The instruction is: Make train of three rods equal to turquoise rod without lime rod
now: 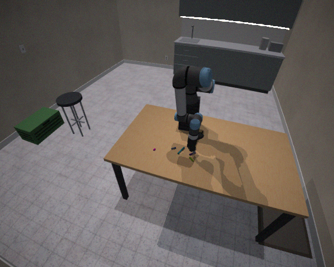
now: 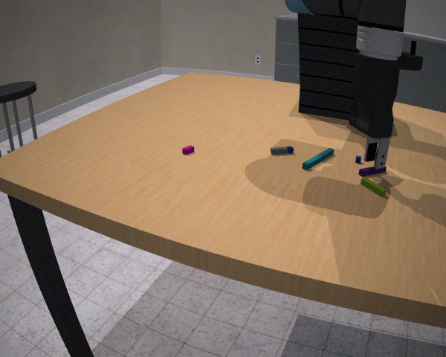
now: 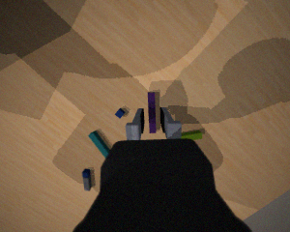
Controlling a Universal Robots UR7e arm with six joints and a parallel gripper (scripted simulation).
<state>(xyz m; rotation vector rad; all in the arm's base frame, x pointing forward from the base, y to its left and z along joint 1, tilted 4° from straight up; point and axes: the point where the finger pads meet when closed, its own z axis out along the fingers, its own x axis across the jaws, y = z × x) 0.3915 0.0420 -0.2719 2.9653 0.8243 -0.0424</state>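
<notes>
Now: the purple rod 30 mm below my hand. The rest, counted from my hand: turquoise rod 100 mm to the right, 30 mm below, 30 mm behind; then grey rod 180 mm to the right, 40 mm behind, 30 mm below; then lime rod 60 mm ahead, 30 mm below, 10 mm to the right.
</notes>
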